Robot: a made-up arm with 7 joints. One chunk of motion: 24 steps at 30 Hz.
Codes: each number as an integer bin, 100 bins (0 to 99) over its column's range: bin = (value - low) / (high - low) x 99, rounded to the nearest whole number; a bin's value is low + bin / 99 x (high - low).
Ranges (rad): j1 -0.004..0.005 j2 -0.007..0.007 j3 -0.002..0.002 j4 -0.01..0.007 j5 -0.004..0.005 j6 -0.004..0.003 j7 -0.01..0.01
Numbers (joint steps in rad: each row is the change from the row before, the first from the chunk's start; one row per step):
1: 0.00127 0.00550 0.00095 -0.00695 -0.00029 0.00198 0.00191
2: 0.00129 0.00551 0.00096 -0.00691 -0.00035 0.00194 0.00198
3: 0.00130 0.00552 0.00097 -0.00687 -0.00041 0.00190 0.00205
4: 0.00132 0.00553 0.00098 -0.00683 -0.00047 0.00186 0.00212
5: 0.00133 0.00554 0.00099 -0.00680 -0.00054 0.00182 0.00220
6: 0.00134 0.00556 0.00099 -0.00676 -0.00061 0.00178 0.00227
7: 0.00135 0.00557 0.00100 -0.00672 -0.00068 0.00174 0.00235
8: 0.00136 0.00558 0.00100 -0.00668 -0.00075 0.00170 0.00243
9: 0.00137 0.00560 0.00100 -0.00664 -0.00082 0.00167 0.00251
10: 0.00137 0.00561 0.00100 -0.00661 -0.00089 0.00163 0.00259
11: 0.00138 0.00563 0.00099 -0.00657 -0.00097 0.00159 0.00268
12: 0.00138 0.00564 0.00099 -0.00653 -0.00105 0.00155 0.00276
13: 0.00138 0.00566 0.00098 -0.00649 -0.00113 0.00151 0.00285
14: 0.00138 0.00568 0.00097 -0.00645 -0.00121 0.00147 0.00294
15: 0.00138 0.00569 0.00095 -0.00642 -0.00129 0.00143 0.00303
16: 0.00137 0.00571 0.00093 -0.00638 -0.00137 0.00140 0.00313
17: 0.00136 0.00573 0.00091 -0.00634 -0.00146 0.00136 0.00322
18: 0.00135 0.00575 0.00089 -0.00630 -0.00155 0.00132 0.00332
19: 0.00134 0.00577 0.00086 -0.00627 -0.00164 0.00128 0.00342
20: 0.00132 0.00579 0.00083 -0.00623 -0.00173 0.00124 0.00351
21: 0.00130 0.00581 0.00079 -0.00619 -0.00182 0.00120 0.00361
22: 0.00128 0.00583 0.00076 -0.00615 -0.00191 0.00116 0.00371
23: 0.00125 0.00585 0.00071 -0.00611 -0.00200 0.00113 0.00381
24: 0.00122 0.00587 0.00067 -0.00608 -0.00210 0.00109 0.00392
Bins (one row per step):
1: 58 88 73 18 41 85 59
2: 58 88 73 18 40 84 59
3: 58 89 74 18 39 83 60
4: 59 89 74 18 39 83 60
5: 59 89 74 19 38 82 60
6: 59 89 74 19 37 82 61
7: 59 89 74 19 37 81 61
8: 59 89 74 19 36 81 62
9: 59 89 74 20 35 80 62
10: 59 89 74 20 34 80 62
11: 59 89 74 20 33 79 63
12: 59 89 74 20 32 78 63
13: 59 90 74 20 32 78 64
14: 59 90 74 21 31 77 64
15: 59 90 73 21 30 77 64
16: 59 90 73 21 29 76 65
17: 59 90 72 21 28 76 65
18: 59 90 72 22 27 75 66
19: 59 90 71 22 26 75 66
20: 59 90 70 22 25 74 67
21: 58 91 69 22 24 74 67
22: 58 91 68 22 23 73 68
23: 58 91 67 23 22 73 68
24: 57 91 66 23 21 72 69

